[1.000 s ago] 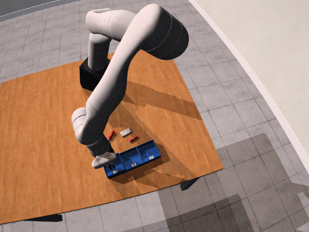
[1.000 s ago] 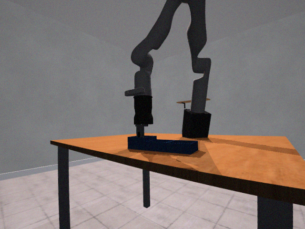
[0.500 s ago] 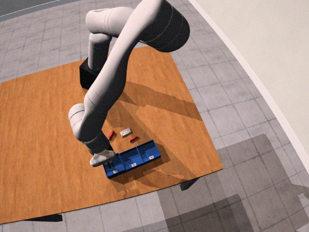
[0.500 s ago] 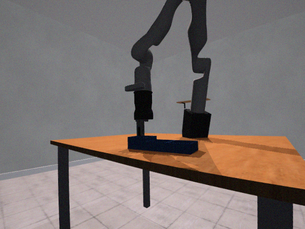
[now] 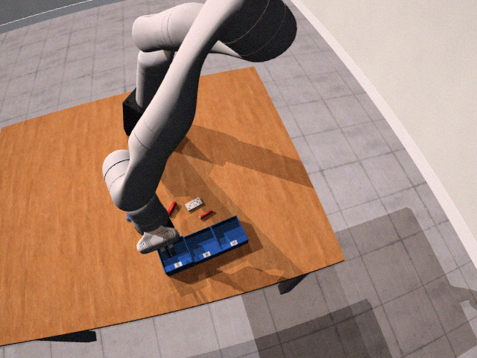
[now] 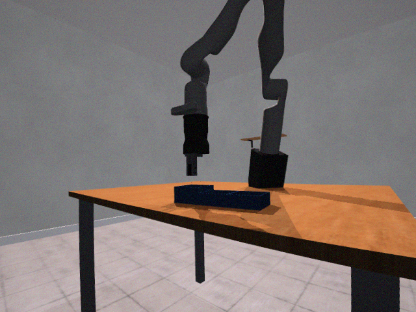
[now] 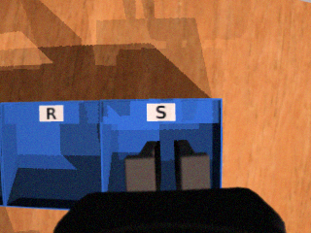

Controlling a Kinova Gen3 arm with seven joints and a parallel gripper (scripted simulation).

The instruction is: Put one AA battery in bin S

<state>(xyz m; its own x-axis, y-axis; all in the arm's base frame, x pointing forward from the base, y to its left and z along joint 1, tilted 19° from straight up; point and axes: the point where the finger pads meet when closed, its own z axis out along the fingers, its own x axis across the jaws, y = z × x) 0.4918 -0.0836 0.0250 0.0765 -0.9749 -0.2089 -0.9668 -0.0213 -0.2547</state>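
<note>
My hand is 90 mm to the right of the blue three-compartment bin, 70 mm above it and 10 mm past it. Also, from my hand: red AA battery: 160 mm behind, 90 mm below, 30 mm to the left; then orange AA battery: 170 mm behind, 90 mm below, 30 mm to the right; then blue battery: 120 mm behind, 90 mm below, 60 mm to the right.
</note>
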